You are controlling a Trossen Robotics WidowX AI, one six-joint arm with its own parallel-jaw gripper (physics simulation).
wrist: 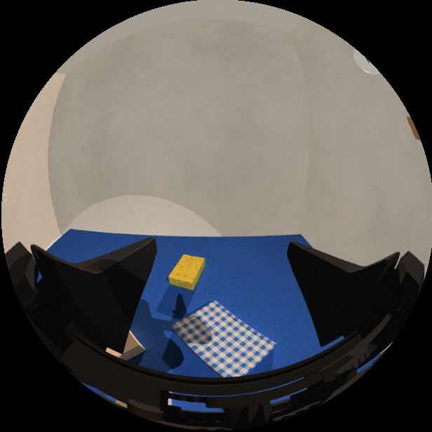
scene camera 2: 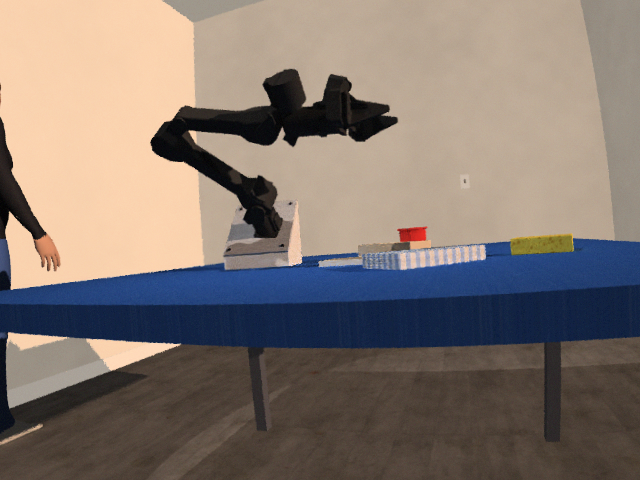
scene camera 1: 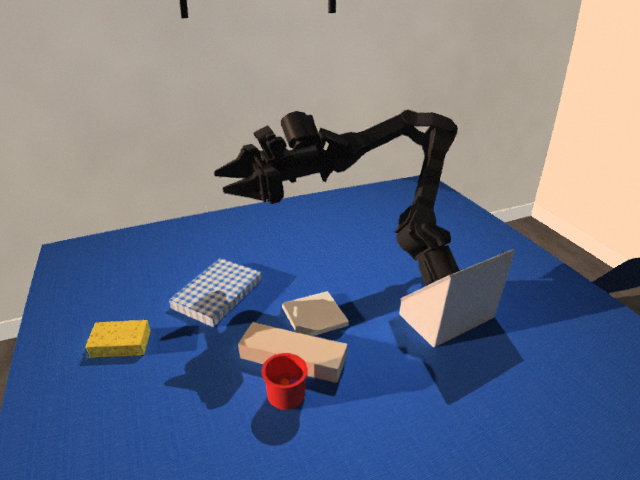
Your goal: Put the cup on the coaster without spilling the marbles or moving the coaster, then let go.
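Seen in the pictures: gripper, fingertip midpoint: (scene camera 2: 393,114) (scene camera 1: 218,181); arm's base, link origin: (scene camera 2: 268,227) (scene camera 1: 444,279).
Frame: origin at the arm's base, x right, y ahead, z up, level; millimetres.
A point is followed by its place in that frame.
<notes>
The red cup (scene camera 1: 285,387) {y 370, x -95, z -30 mm} (scene camera 2: 412,234) {y 361, x -29, z -46 mm} stands upright on the blue table, in front of a tan block in scene camera 1, with orange and purple marbles visible inside. The coaster appears to be the flat beige square (scene camera 1: 316,312) {y 230, x 105, z -87 mm} (scene camera 2: 338,262) {y 223, x 160, z -92 mm} behind that block, with nothing on it. My gripper (scene camera 1: 219,181) {y 372, x 246, z 172 mm} (scene camera 2: 392,114) {y 372, x 246, z 172 mm} (wrist: 224,247) is open and empty, high above the table and well away from the cup. The cup does not show in the wrist view.
The long tan block (scene camera 1: 292,346) {y 318, x 11, z -62 mm} (scene camera 2: 379,248) {y 288, x 33, z -72 mm} lies between cup and coaster. A blue-white checked slab (scene camera 1: 219,286) {y 398, x 251, z -74 mm} (scene camera 2: 439,256) {y 431, x 312, z -85 mm} (wrist: 230,340) and yellow sponge (scene camera 1: 118,337) {y 620, x 162, z -69 mm} (scene camera 2: 541,244) {y 614, x 209, z -83 mm} (wrist: 187,271) lie farther left in scene camera 1. The pale wedge-shaped base (scene camera 1: 470,304) {y -18, x -66, z -21 mm} (scene camera 2: 293,235) {y 64, x -8, z -25 mm} stands at right there.
</notes>
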